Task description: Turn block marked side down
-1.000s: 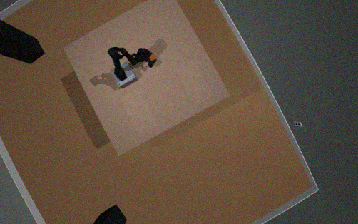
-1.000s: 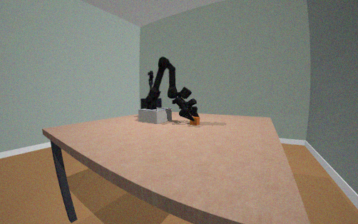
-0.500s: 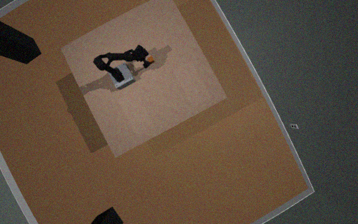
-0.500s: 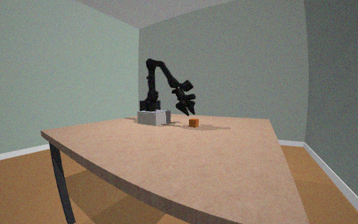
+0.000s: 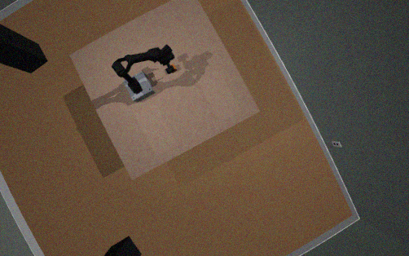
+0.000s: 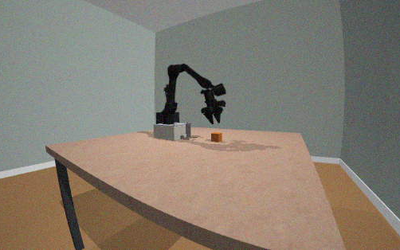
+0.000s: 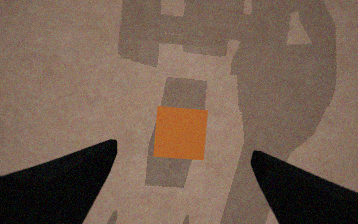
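Right now the block is 1 cm behind my gripper tip and 8 cm below it.
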